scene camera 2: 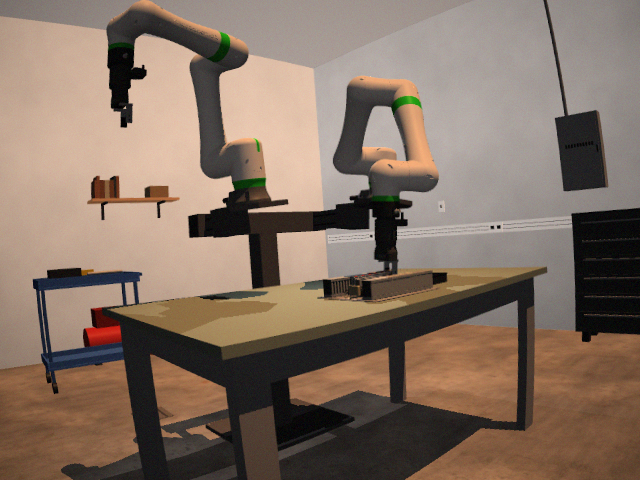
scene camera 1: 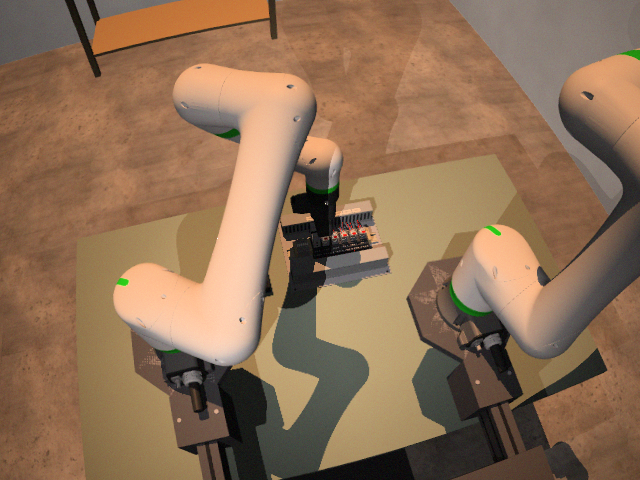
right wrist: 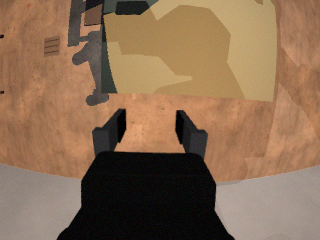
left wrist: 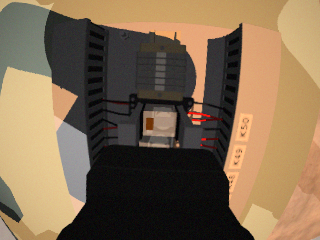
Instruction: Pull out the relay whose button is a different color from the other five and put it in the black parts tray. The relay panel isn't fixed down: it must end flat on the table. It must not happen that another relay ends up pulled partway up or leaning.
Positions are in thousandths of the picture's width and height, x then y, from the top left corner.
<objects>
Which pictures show the relay panel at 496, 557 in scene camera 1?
Scene camera 2, scene camera 1 and the left wrist view only.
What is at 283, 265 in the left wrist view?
A relay panel.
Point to a relay panel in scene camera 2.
593, 603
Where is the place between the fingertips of my right gripper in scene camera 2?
198, 261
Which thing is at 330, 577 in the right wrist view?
My right gripper.
</objects>
